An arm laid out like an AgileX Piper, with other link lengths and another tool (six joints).
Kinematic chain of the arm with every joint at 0, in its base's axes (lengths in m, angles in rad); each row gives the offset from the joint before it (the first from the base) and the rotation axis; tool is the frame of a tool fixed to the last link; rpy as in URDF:
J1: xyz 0 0 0.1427 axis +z
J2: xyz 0 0 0 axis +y
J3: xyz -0.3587 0 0.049 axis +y
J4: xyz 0.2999 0 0.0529 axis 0.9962 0 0.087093
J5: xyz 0 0 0 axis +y
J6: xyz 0.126 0 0.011 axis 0.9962 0 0.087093
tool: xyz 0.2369 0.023 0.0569 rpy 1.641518 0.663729 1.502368
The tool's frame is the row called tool.
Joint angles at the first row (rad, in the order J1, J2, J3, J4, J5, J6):
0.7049, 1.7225, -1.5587, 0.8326, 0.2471, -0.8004
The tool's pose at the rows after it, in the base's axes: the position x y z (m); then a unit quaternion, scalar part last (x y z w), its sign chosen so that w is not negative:
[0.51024, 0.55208, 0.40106, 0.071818, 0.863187, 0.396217, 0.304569]
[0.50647, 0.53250, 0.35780, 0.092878, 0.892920, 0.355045, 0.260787]
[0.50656, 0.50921, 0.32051, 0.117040, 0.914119, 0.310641, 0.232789]
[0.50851, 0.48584, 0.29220, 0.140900, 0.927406, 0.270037, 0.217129]
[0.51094, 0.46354, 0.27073, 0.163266, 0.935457, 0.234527, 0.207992]
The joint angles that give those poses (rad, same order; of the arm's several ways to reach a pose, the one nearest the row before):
0.6811, 1.7120, -1.5586, 0.6668, 0.3923, -0.5832
0.6636, 1.7088, -1.5587, 0.5104, 0.5082, -0.3947
0.6542, 1.7085, -1.5587, 0.3753, 0.5984, -0.2427
0.6512, 1.7085, -1.5587, 0.2609, 0.6673, -0.1194
0.6504, 1.7085, -1.5586, 0.1674, 0.7241, -0.0202

